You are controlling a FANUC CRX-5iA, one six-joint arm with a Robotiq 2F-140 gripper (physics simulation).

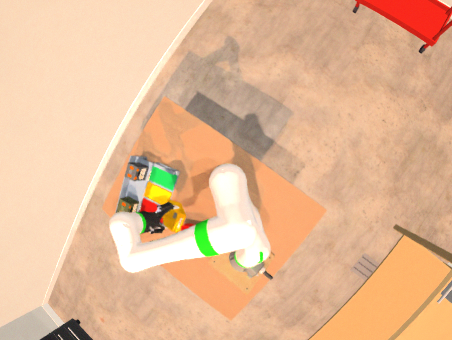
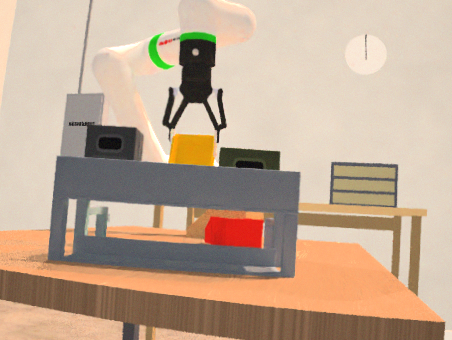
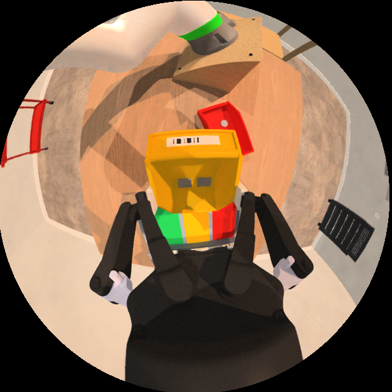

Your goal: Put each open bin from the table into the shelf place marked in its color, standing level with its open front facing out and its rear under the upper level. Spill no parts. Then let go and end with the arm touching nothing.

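Places are measured from the arm's base along level axes (x ahead, y left, z up), in millimetres.
Where they show: gripper, fingertip midpoint: (image 1: 173,216) (image 2: 193,156); arm's base, link origin: (image 1: 242,258).
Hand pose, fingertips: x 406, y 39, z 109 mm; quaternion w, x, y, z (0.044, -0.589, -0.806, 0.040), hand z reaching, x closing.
Things, the pixels of their top centre, and the offset from my fingertips. "spot": a spot on its surface instead. Level surfaces: height alone.
- yellow bin, surface spot: (image 2: 193,150) spot: dx -50, dy -23, dz +21 mm
- grey shelf, surface spot: (image 2: 175,185) spot: dx +385, dy +143, dz -97 mm
- red bin, surface spot: (image 2: 235,232) spot: dx -51, dy +108, dz -184 mm
- dark grey box, top centre: (image 2: 117,128) (image 1: 130,171) dx +351, dy +5, dz -1 mm
- dark green box, top centre: (image 2: 248,151) (image 1: 122,208) dx +276, dy +223, dz -26 mm
- table, surface height: dz -225 mm
My gripper (image 1: 169,216) (image 2: 194,138) (image 3: 193,180) is shut on the yellow bin (image 1: 176,218) (image 2: 193,150) (image 3: 194,162). It holds the bin in the air on the arm-base side of the grey shelf (image 2: 175,185), with the bin's top above the upper level. Two grey parts show inside, and a barcode label is on its edge away from the gripper. The marked green (image 1: 163,176) (image 3: 170,226), yellow (image 1: 158,192) (image 3: 196,227) and red (image 1: 149,205) (image 3: 224,222) places lie side by side on the shelf. The red bin (image 2: 235,232) (image 3: 239,125) stands on the table with a round light part inside. No green bin shows.
A dark grey box (image 1: 134,171) (image 2: 114,142) and a dark green box (image 1: 127,204) (image 2: 250,158) stand on the shelf's upper level at opposite ends. The arm's wooden base block (image 3: 220,72) stands on the table (image 1: 290,205) beyond the red bin.
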